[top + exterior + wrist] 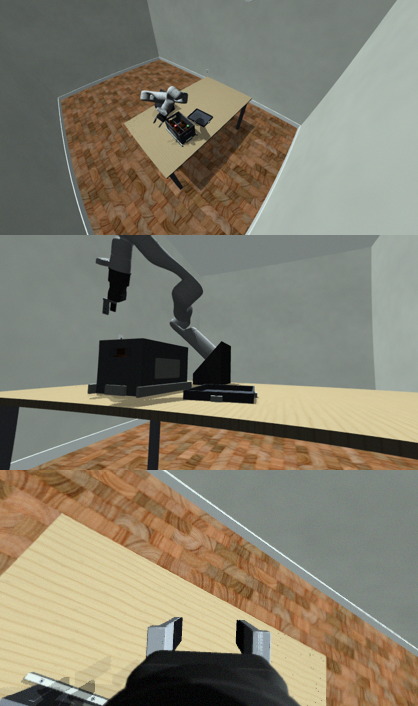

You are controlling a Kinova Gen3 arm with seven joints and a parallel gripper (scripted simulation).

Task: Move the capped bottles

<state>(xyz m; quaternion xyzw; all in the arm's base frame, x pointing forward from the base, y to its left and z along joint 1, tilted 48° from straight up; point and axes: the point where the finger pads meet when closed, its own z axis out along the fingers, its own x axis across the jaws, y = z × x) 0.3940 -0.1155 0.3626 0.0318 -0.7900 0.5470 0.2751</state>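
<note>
Now: hand 10 mm short of the dark crate, 200 mm to the right of it and 250 mm above it. Also, from my hand: black tray (30 mm ahead, 500 mm to the left, 320 mm below); then green-capped bottle (110 mm ahead, 230 mm to the left, 240 mm below).
</note>
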